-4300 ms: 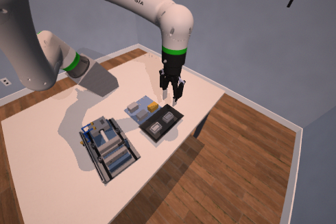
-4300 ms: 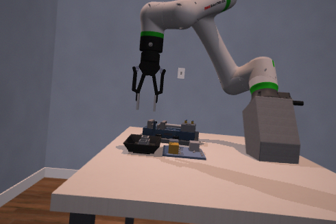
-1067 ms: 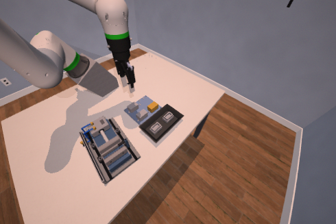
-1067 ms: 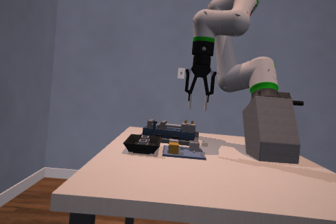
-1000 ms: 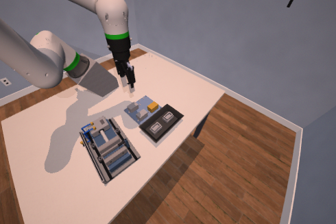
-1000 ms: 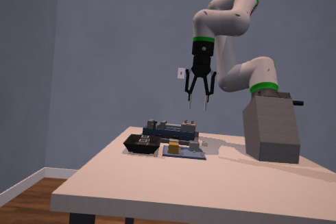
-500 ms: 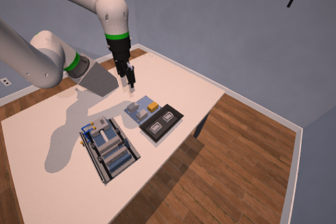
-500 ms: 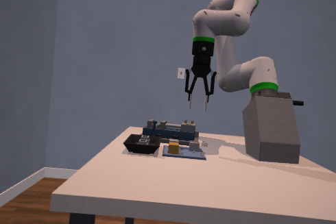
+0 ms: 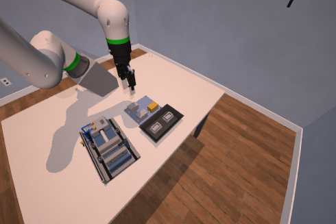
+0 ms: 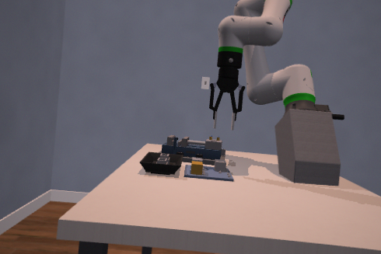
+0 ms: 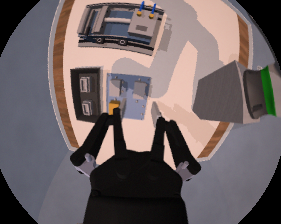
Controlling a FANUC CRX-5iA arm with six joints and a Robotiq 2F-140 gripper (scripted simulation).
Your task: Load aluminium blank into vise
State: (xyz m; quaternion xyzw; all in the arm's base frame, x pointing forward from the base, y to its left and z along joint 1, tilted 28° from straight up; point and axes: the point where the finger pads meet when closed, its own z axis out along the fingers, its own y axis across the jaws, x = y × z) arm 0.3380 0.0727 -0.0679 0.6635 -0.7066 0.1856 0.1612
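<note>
My gripper is now 10 cm short of the brass blank, 8 cm to the right of it and 17 cm above it. From my hand the other things lie so: vise (9 cm ahead, 25 cm to the right, 16 cm below).
</note>
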